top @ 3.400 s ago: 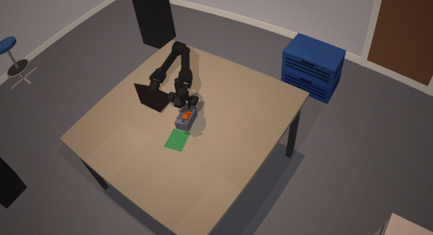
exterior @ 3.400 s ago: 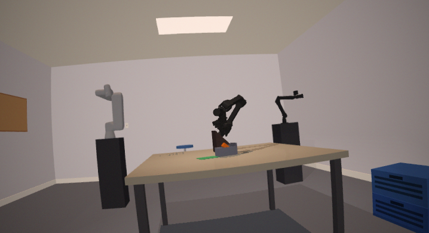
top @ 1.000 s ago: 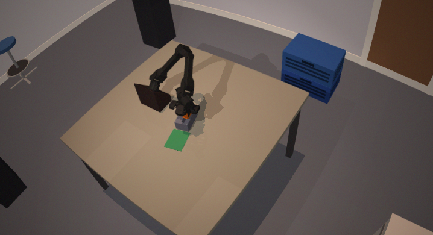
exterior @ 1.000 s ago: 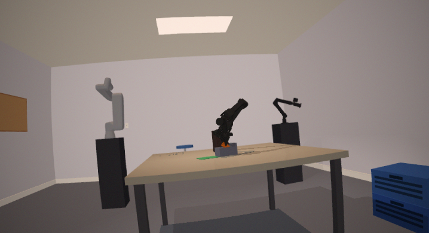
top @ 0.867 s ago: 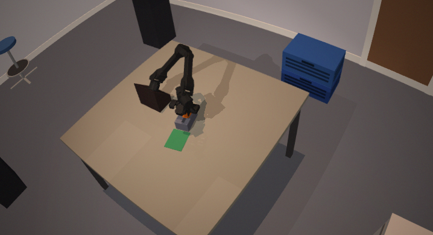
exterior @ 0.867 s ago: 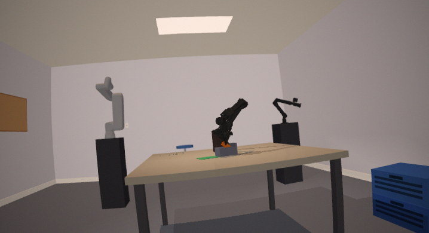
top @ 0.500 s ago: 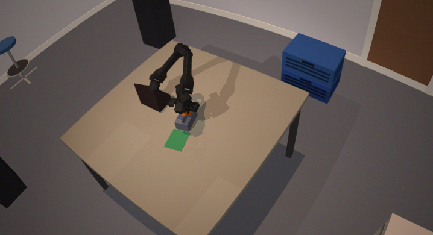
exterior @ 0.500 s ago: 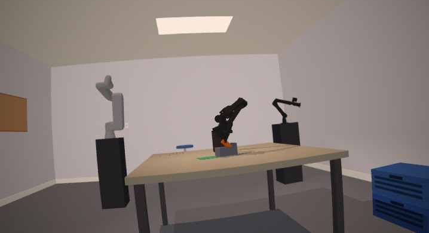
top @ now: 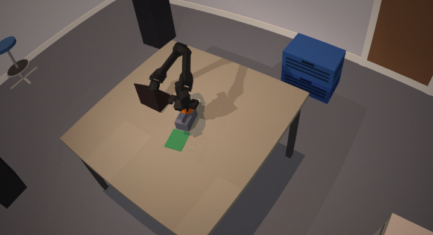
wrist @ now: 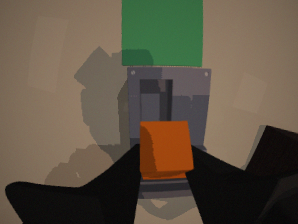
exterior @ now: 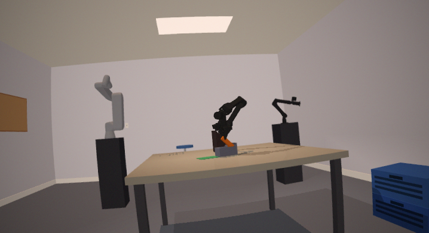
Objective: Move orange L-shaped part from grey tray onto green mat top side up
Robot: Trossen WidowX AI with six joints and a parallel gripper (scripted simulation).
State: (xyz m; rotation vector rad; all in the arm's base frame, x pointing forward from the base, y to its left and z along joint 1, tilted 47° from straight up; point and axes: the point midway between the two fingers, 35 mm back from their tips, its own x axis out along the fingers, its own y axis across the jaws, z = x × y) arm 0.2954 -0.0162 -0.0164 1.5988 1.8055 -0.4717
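The green mat is 2 cm ahead of my gripper tip, 14 cm to the right of it and 14 cm below it. Round my gripper tip: orange L-shaped part (2 cm behind, 3 cm to the left, 3 cm below).
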